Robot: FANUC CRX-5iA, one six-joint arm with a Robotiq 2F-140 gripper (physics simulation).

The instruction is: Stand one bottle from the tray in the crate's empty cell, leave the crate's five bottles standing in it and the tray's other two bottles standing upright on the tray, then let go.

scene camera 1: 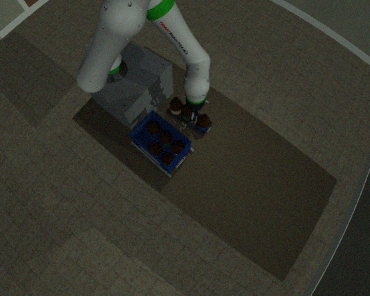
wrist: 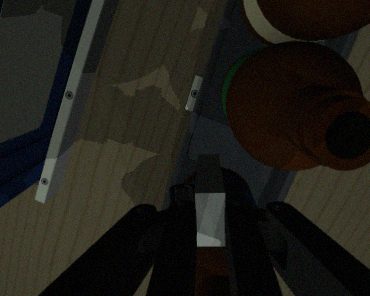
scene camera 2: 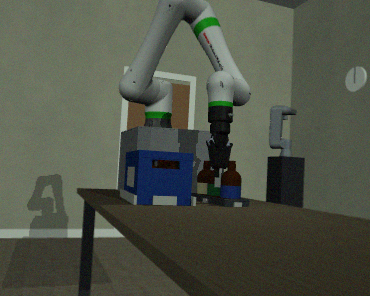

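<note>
My gripper points down over the tray, fingers together and empty, between the green-labelled and blue-labelled bottles. The dark tray holds three upright brown bottles: a cream-labelled bottle, a green-labelled bottle and a blue-labelled bottle. In the wrist view the fingers hide most of the blue-labelled one. The blue crate holds five bottles; its left corner cell looks empty in scene camera 1.
The crate stands close beside the tray, its raised walls on the robot's left in the wrist view. The grey robot pedestal stands behind the crate. The brown table extends away from both.
</note>
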